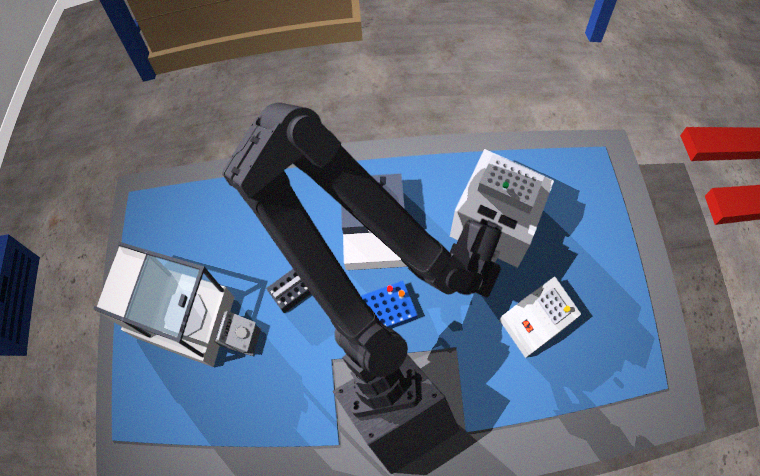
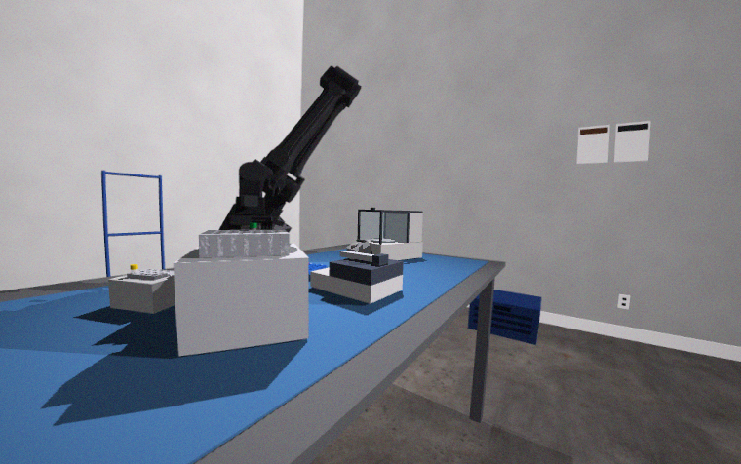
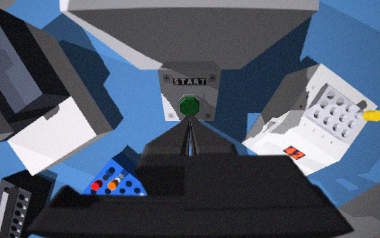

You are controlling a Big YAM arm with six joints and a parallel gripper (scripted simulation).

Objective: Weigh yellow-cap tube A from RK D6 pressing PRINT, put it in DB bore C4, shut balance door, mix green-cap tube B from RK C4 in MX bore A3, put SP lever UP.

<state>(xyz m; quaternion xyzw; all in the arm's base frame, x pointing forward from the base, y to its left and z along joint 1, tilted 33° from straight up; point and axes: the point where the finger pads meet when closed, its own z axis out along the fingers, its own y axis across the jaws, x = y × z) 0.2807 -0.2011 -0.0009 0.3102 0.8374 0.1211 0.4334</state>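
Now: the green start key 3 cm below my hand, 2 cm ahead of it and 1 cm to the right of it. Round my hand: dry block DB (16 cm to the right, 10 cm behind, 6 cm below); blue rack (20 cm to the left, 8 cm below, 6 cm behind); spectrophotometer lever (21 cm to the left, 15 cm ahead).
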